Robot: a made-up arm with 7 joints. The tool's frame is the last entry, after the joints. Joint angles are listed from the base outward.
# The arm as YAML. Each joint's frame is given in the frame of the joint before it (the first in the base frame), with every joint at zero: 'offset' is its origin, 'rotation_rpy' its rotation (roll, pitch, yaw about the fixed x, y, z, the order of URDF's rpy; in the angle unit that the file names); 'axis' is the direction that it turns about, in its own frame. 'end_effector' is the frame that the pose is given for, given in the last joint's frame.
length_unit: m
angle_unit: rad
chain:
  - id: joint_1
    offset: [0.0, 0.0, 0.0]
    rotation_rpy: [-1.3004, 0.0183, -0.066]
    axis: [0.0, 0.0, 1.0]
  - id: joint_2
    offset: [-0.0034, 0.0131, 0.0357]
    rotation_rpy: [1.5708, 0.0, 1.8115]
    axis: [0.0, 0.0, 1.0]
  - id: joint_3
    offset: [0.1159, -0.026, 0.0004]
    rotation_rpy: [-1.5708, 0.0, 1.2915]
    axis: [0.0, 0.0, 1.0]
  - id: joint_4
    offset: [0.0, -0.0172, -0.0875]
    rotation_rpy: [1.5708, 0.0, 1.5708]
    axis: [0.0, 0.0, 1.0]
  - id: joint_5
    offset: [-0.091, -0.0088, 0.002]
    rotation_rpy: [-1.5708, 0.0, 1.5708]
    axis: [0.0, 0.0, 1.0]
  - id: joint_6
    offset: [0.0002, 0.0, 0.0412]
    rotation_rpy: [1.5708, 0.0, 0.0]
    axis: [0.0, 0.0, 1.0]
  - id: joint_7
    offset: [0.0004, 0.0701, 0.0]
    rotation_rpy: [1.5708, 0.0, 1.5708]
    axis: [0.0, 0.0, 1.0]
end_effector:
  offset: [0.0, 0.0, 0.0]
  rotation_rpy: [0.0, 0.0, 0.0]
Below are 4 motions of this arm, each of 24 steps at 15 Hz.
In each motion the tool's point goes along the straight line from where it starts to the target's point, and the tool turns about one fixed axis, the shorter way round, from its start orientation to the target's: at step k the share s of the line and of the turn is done. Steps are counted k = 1, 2, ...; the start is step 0. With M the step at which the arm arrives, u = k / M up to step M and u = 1 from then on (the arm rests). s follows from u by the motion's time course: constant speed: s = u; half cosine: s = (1 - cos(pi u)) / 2; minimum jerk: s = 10 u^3 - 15 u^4 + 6 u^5.
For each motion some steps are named. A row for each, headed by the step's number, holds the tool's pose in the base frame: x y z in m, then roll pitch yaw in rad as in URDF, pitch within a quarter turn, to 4 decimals.
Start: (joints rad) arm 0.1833 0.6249 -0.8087 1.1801 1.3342 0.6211 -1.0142
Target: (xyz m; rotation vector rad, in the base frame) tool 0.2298 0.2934 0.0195 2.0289 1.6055 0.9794
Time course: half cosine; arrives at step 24
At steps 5, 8, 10, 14, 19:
5: -0.0433 0.2577 -0.2916 -2.4817 0.0955 2.0223
8: 0.0014 0.2635 -0.2408 -2.7266 0.0957 1.9003
10: 0.0381 0.2683 -0.1989 -2.9266 0.0739 1.8024
14: 0.1170 0.2786 -0.1091 2.9402 -0.0339 1.6182
19: 0.1983 0.2893 -0.0164 2.5300 -0.2122 1.4879

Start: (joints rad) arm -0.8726 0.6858 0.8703 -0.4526 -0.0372 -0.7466 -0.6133
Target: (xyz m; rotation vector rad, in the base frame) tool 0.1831 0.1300 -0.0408 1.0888 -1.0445 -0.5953
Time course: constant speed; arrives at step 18
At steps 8, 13, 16, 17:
8: 0.1493 0.1545 0.0240 1.9395 -0.6768 -1.2181
13: 0.1662 0.1423 -0.0084 1.6911 -0.5416 -1.1349
16: 0.1763 0.1349 -0.0278 1.5574 -0.4541 -1.1066
17: 0.1797 0.1325 -0.0343 1.5147 -0.4243 -1.1003

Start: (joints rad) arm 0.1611 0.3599 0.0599 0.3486 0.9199 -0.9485 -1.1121
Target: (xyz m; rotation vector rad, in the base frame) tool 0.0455 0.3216 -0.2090 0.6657 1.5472 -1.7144
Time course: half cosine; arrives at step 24
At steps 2, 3, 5, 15, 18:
2: 0.0771 0.1103 -0.2905 0.1268 0.9329 -1.8911
3: 0.0765 0.1148 -0.2887 0.0991 0.9407 -1.9082
5: 0.0744 0.1288 -0.2833 0.0100 0.9628 -1.9647
15: 0.0554 0.2552 -0.2346 -0.9185 0.9943 -2.6040
18: 0.0502 0.2901 -0.2211 -1.1522 0.9474 -2.7571

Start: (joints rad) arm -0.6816 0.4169 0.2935 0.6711 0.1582 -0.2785 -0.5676
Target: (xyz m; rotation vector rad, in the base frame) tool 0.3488 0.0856 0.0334 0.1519 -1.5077 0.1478
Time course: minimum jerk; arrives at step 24
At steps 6, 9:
6: 0.3082 0.1624 -0.1580 0.4244 -0.0523 -0.3206
9: 0.3160 0.1477 -0.1213 0.4325 -0.3325 -0.3059

